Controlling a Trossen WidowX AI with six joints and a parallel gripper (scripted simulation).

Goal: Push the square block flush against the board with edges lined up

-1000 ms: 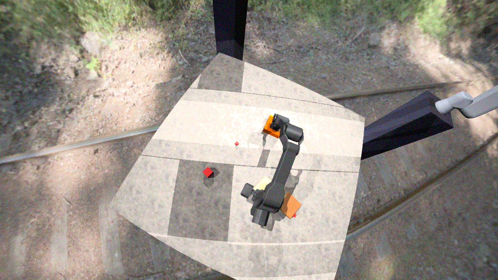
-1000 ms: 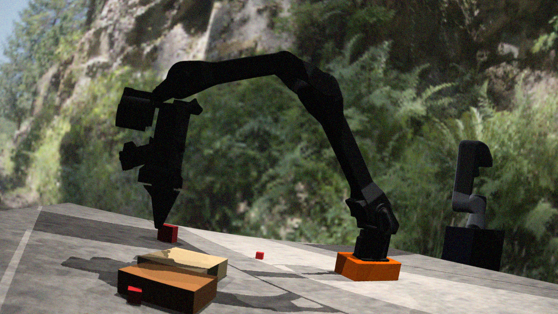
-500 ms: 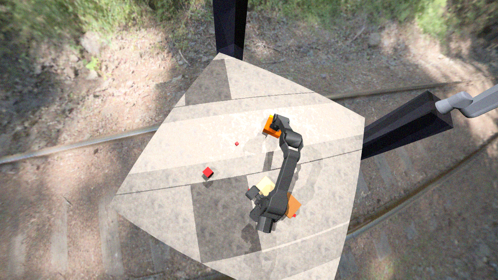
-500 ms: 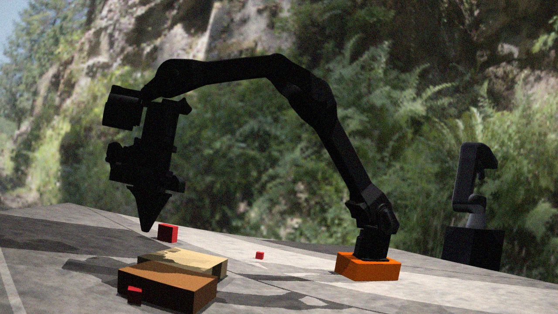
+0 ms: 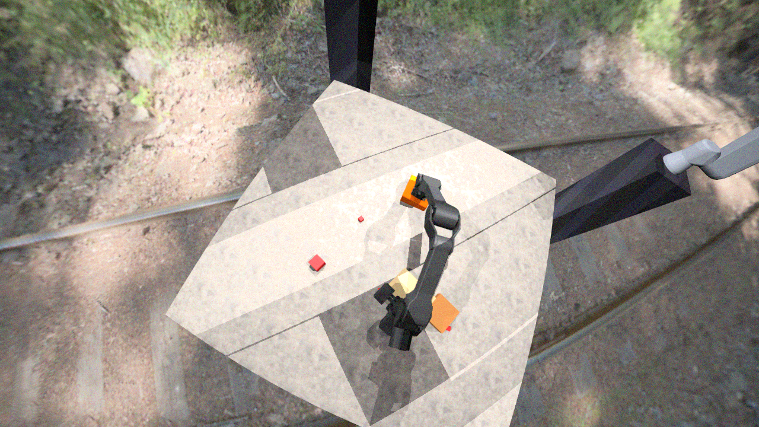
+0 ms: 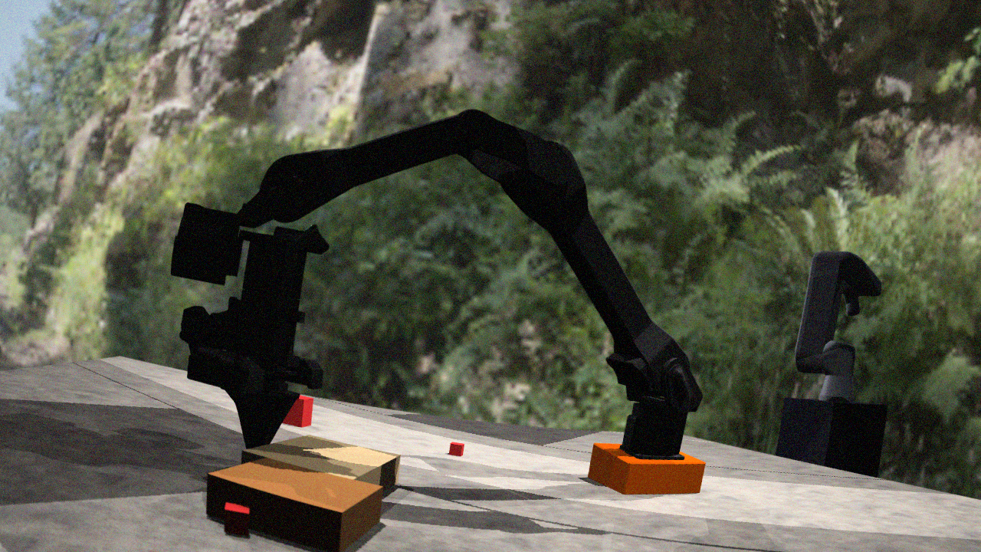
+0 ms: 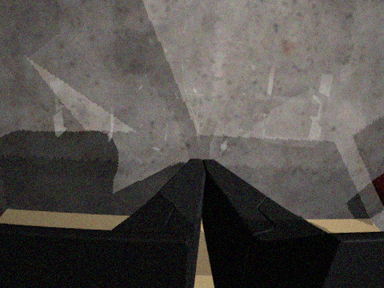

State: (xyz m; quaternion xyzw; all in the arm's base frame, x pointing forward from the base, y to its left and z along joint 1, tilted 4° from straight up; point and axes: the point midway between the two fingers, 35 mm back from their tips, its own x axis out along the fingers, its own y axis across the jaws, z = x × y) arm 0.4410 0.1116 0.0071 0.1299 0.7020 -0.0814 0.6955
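Right now my gripper tip is 7 cm past the board, 2 cm to the right of it and 1 cm below it. Also, from my gripper tip: orange square block: 15 cm to the left, 6 cm behind, 1 cm above; then red cube: 32 cm to the right, 1 cm behind, 1 cm above.
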